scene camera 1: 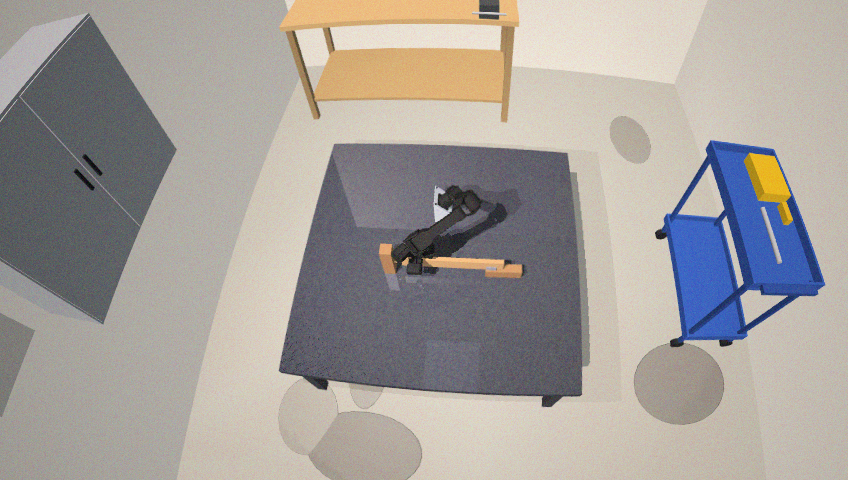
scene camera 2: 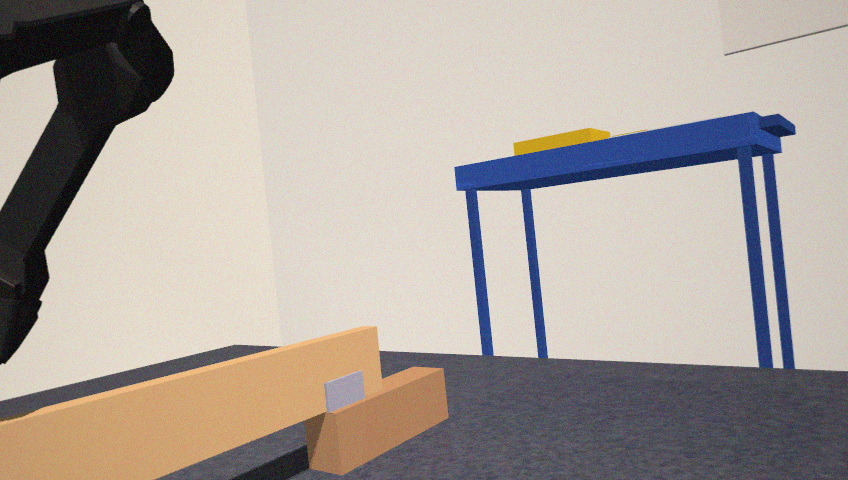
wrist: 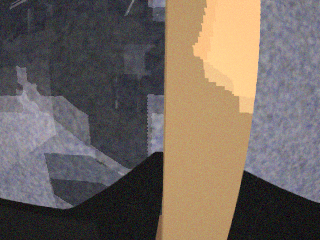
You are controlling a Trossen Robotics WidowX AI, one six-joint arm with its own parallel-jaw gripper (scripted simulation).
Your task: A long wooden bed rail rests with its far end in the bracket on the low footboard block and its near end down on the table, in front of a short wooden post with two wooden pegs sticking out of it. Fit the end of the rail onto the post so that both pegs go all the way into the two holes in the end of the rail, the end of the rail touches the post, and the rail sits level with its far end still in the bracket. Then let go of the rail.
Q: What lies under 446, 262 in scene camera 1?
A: A wooden bed rail.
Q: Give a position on a wooden bed rail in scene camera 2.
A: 181, 419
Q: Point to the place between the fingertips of my gripper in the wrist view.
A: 181, 160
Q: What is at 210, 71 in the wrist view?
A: A wooden bed rail.
